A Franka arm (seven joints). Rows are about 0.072 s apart.
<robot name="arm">
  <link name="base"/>
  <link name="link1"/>
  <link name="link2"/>
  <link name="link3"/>
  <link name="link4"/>
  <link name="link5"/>
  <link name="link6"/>
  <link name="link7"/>
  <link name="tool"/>
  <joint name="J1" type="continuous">
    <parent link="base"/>
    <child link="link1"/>
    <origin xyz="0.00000 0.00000 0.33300" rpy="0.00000 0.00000 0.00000"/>
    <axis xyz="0 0 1"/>
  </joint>
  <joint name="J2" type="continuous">
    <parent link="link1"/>
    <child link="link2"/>
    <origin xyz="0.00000 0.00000 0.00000" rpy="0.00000 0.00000 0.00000"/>
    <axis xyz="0 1 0"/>
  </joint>
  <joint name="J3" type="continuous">
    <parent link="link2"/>
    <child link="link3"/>
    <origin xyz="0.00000 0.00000 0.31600" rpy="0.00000 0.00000 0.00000"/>
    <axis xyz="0 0 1"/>
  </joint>
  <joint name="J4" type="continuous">
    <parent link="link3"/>
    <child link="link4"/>
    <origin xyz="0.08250 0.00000 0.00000" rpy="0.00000 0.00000 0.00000"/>
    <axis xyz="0 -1 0"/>
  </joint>
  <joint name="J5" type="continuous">
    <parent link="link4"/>
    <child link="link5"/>
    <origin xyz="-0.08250 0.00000 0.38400" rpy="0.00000 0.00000 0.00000"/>
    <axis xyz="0 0 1"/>
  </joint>
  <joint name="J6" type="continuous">
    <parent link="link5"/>
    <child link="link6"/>
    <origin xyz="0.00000 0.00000 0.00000" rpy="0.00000 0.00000 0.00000"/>
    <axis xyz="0 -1 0"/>
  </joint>
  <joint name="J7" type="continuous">
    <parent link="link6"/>
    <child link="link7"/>
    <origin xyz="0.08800 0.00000 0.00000" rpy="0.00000 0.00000 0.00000"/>
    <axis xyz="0 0 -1"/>
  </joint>
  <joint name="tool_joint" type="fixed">
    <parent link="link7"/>
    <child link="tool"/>
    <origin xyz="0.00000 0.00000 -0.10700" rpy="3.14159 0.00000 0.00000"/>
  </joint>
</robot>
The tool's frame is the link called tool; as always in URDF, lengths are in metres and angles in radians. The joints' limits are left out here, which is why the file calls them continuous.
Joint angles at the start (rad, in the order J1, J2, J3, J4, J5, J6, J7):
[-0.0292, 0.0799, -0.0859, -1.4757, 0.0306, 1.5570, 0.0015]
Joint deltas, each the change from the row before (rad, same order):
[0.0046, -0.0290, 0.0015, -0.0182, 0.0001, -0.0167, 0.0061]
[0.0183, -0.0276, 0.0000, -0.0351, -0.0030, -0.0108, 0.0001]
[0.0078, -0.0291, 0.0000, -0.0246, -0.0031, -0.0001, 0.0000]
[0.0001, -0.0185, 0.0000, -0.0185, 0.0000, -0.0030, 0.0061]
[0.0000, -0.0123, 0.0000, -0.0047, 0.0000, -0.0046, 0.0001]
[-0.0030, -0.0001, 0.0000, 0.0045, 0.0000, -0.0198, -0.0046]
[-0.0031, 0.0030, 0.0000, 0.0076, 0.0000, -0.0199, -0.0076]
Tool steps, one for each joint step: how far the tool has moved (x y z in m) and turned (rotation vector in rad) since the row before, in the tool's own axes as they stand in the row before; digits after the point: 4 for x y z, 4 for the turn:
[-0.0106, -0.0029, -0.0065, 0.0026, -0.0062, -0.0002]
[-0.0101, -0.0090, 0.0022, -0.0011, -0.0189, -0.0178]
[-0.0092, -0.0032, -0.0042, -0.0008, 0.0041, -0.0078]
[-0.0062, 0.0004, -0.0010, 0.0015, -0.0031, 0.0059]
[-0.0044, 0.0002, -0.0039, 0.0011, 0.0029, -0.0001]
[-0.0021, 0.0016, -0.0005, -0.0001, -0.0151, -0.0017]
[-0.0012, 0.0015, -0.0003, -0.0002, -0.0152, -0.0046]

